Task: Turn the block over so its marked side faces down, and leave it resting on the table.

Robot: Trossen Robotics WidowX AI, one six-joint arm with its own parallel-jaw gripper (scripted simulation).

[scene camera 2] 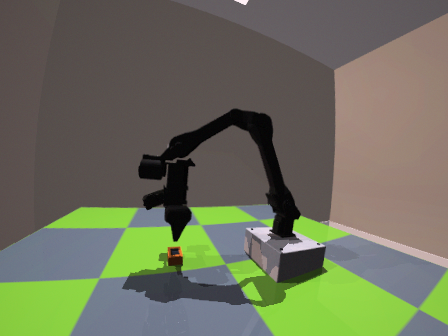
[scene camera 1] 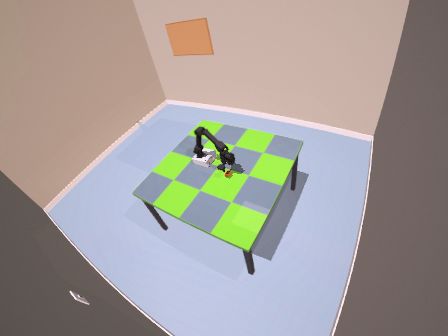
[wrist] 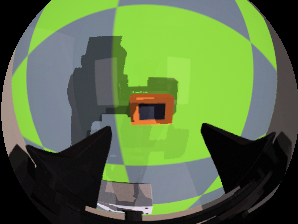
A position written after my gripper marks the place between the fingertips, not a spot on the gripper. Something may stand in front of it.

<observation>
My gripper (scene camera 2: 174,234) is open, holding nothing.
My gripper shows as well in the wrist view (wrist: 158,129).
</observation>
